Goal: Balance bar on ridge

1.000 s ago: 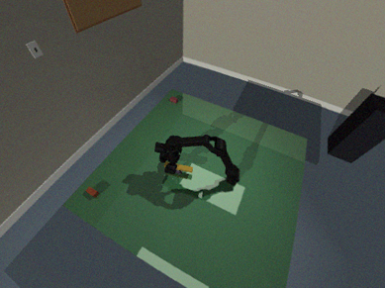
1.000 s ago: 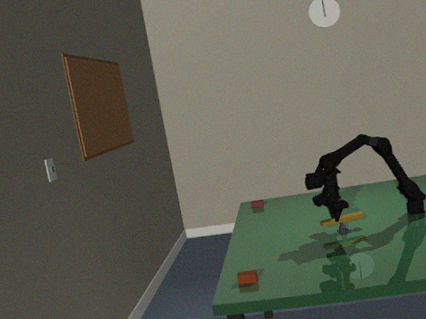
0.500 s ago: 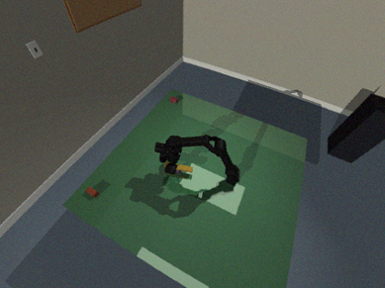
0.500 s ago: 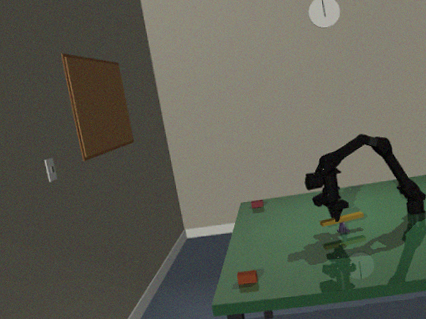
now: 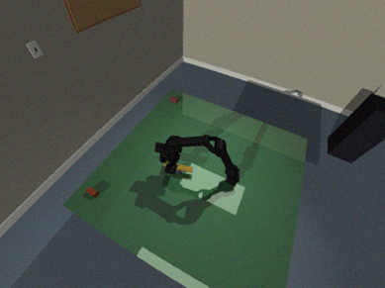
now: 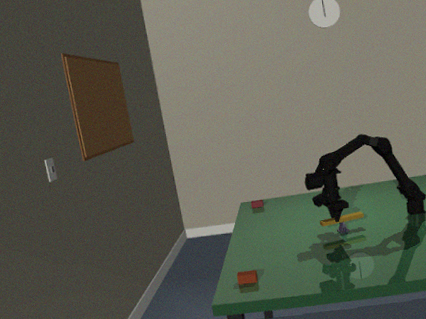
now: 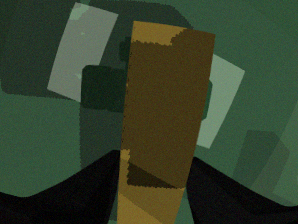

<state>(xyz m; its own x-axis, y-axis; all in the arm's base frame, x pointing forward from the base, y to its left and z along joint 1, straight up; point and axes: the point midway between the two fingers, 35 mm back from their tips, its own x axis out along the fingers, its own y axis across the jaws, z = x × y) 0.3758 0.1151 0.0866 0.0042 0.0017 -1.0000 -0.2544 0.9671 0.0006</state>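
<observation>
The yellow bar lies 30 mm behind my gripper tip and 10 mm to the right of it.
</observation>
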